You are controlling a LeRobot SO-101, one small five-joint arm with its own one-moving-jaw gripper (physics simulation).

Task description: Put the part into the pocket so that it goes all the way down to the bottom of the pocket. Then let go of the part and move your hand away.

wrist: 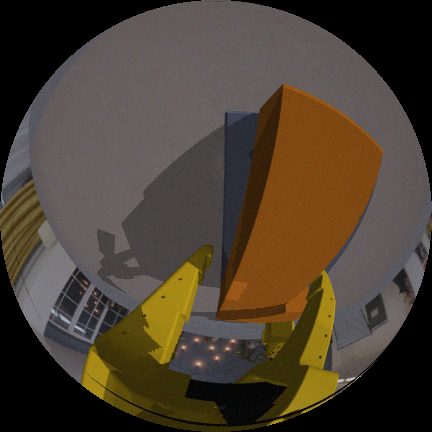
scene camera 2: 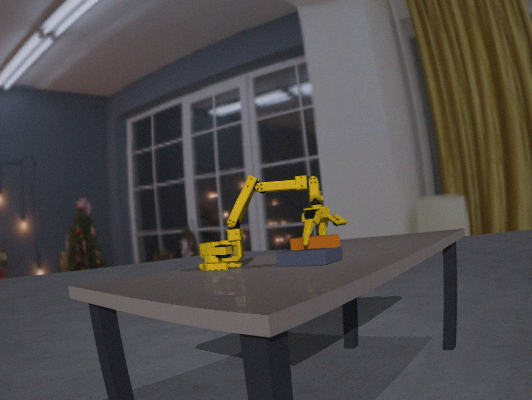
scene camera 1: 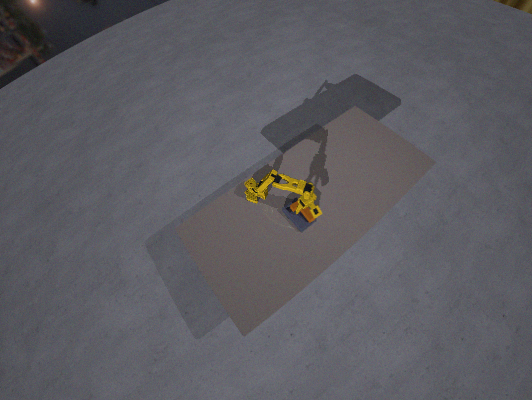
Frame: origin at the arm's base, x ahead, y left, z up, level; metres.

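Where they show: hand, its tool point: [wrist: 212, 254] [scene camera 2: 321, 243] [scene camera 1: 308, 206]; arm's base, origin of its link: [scene camera 2: 226, 268] [scene camera 1: 258, 196].
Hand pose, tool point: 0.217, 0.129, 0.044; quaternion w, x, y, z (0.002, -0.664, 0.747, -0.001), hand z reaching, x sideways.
Each offset is from my tool point to the top centre of the thing, as dx, dy, dz. Level surfaces: height alone.
The orange part @[+0.007, -0.040, +0.022] [scene camera 1: 308, 216] [scene camera 2: 327, 242] [wrist: 310, 185] lies over the blue-grey pocket block @[-0.007, -0.049, -0.008] [scene camera 1: 301, 228] [scene camera 2: 310, 258] [wrist: 236, 160]. In scene camera 2 its side stands clearly above the block's top. In the wrist view it looks tilted, with its dark left side face showing and a blue strip of the block left of it. The part hides the pocket's floor. My gripper [scene camera 1: 304, 209] [scene camera 2: 314, 240] [wrist: 266, 260] is open, low at the part's near end. The left jaw is apart from the part; the right jaw is close by its right side, contact unclear.
The block stands on the brown table top @[dz -0.044] [scene camera 1: 250, 280] [scene camera 2: 165, 295] [wrist: 150, 100]. The yellow arm base [scene camera 1: 251, 191] [scene camera 2: 221, 255] stands to the block's left in both scene views. Shadows of the arm and part fall on the table.
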